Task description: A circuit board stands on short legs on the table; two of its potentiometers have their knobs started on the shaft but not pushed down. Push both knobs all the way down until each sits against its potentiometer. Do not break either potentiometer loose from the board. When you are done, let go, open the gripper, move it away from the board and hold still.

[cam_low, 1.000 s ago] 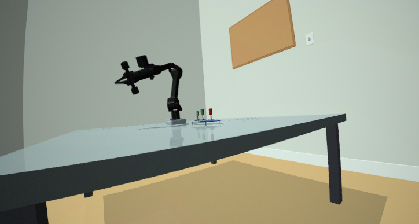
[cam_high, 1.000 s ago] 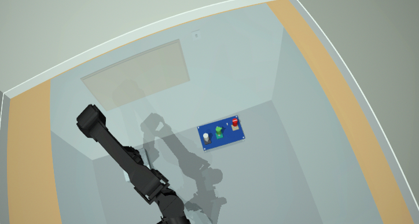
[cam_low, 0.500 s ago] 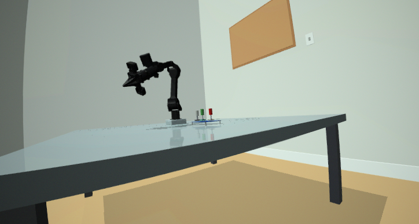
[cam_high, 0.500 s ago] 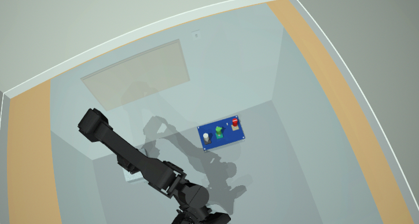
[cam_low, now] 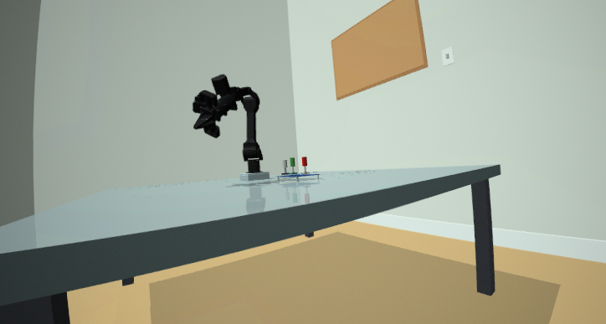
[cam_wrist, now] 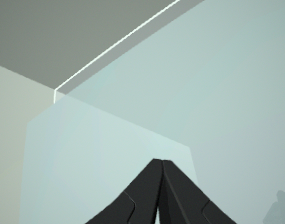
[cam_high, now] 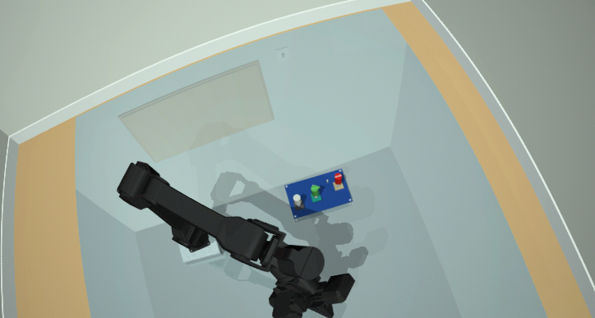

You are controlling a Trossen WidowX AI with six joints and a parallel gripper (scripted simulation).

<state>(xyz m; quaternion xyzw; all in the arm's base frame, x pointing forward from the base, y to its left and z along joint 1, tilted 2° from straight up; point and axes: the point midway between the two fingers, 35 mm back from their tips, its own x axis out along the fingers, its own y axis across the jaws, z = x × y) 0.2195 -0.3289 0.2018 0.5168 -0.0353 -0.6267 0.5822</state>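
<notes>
Right now the green knob is 110 mm ahead of my gripper tip, 330 mm to the left of it and 130 mm below it. Round my gripper tip: red knob: 180 mm ahead, 330 mm to the left, 130 mm below.
</notes>
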